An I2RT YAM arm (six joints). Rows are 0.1 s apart.
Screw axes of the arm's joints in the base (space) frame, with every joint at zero. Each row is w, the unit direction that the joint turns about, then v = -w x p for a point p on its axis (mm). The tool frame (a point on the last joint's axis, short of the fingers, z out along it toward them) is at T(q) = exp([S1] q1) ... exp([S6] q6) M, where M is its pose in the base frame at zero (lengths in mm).
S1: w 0 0 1 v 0 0 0
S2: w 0 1 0 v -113.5 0 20
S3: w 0 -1 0 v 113.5 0 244
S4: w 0 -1 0 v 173.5 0 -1
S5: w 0 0 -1 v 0 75 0
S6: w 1 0 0 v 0 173.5 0
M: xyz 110.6 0 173.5 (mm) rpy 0 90 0 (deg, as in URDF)
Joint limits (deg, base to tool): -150..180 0..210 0..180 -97..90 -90..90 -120..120
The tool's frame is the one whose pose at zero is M.
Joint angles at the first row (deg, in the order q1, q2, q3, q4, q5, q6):
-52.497 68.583 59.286 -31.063 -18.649 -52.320
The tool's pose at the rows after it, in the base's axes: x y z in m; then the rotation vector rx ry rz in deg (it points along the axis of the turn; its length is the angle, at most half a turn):
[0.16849 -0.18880 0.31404 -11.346 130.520 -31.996]
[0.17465 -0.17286 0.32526 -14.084 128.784 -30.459]
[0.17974 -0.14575 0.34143 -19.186 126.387 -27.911]
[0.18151 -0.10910 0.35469 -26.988 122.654 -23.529]
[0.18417 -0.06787 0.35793 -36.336 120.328 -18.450]
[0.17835 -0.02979 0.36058 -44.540 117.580 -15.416]
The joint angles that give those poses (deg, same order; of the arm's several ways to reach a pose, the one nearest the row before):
-51.090 67.828 59.968 -32.759 -20.596 -51.477
-47.638 66.164 61.186 -34.510 -20.687 -50.278
-42.168 63.314 62.956 -37.889 -20.785 -49.264
-34.563 59.462 63.733 -41.153 -21.641 -48.466
-23.750 56.508 63.462 -44.130 -19.786 -47.455
-12.603 53.286 62.892 -46.252 -16.050 -45.993

